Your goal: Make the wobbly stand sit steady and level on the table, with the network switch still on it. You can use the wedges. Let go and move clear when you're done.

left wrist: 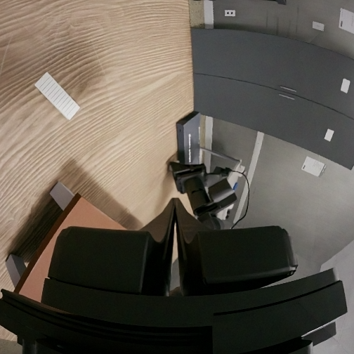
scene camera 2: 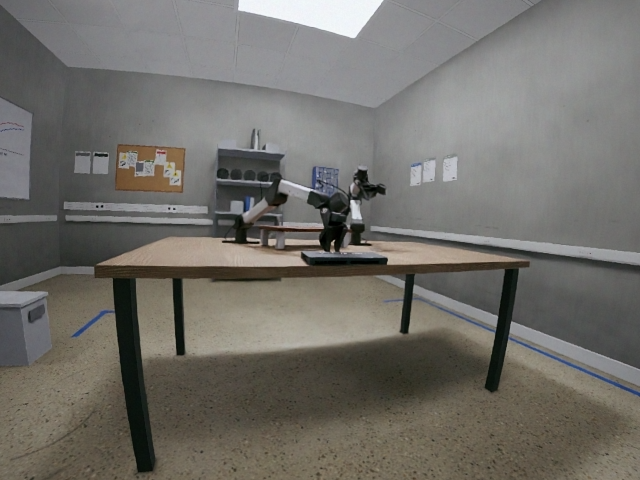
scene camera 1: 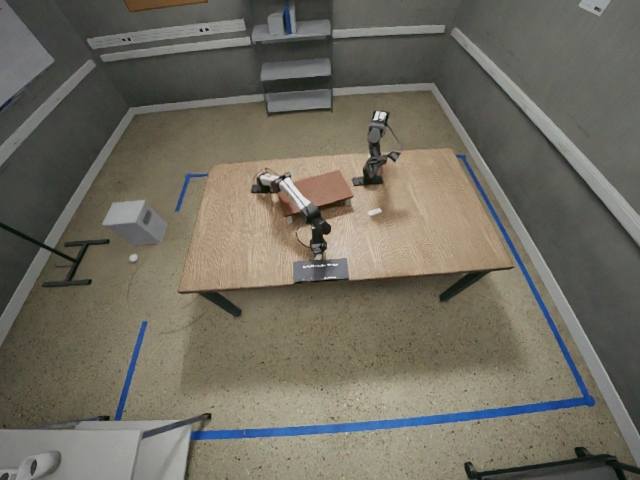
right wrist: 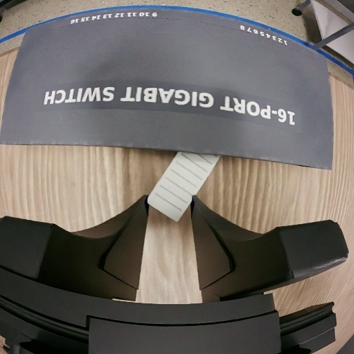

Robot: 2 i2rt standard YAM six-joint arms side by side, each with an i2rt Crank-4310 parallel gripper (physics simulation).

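Pixels of known places: left gripper, fingertip midpoint: [scene camera 2: 368, 200] [scene camera 1: 370, 179]; right gripper, fingertip midpoint: [scene camera 1: 318, 255]; left arm's base, origin of the base link: [scene camera 2: 355, 244] [scene camera 1: 367, 180]; right arm's base, origin of the base link: [scene camera 2: 240, 242] [scene camera 1: 266, 189].
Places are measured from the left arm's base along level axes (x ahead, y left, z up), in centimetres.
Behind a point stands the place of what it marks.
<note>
The stand [scene camera 1: 325, 190] @(x 14.3, y -29.7, z 9.9 cm) [scene camera 2: 294, 228] @(x 28.5, y -46.6, z 9.9 cm) [left wrist: 82, 222] has a reddish-brown top on grey legs; I cannot tell how level it is. The dark network switch [scene camera 1: 320, 271] @(x 63.2, y -37.1, z 2.9 cm) [scene camera 2: 343, 257] @(x 66.9, y -39.6, z 2.6 cm) [left wrist: 188, 140] [right wrist: 170, 65] lies on the table at its front edge, apart from the stand. My right gripper [scene camera 1: 317, 252] @(x 52.9, y -37.2, z 0.4 cm) [scene camera 2: 333, 249] @(x 52.9, y -37.2, z 0.4 cm) [right wrist: 169, 197] is shut on a white ridged wedge [right wrist: 185, 177], whose far end is hidden behind the switch's edge in the right wrist view. Another wedge [scene camera 1: 374, 211] @(x 26.4, y -0.9, z 0.7 cm) [left wrist: 57, 96] lies on the table. My left gripper [scene camera 1: 396, 155] [scene camera 2: 382, 189] [left wrist: 174, 200] is shut and empty, high above the table.
The right arm [scene camera 1: 297, 196] @(x 33.5, y -44.9, z 28.4 cm) [scene camera 2: 302, 192] @(x 36.2, y -45.8, z 25.7 cm) [left wrist: 200, 195] reaches across the stand's left part in scene camera 1. The wooden table's [scene camera 1: 434, 227] @(x 41.2, y 31.9, z 0.0 cm) [scene camera 2: 170, 253] @(x 42.0, y -97.2, z 0.0 cm) front edge runs just beyond the switch. A grey bin [scene camera 1: 131, 222] [scene camera 2: 23, 328] stands on the floor at the left.
</note>
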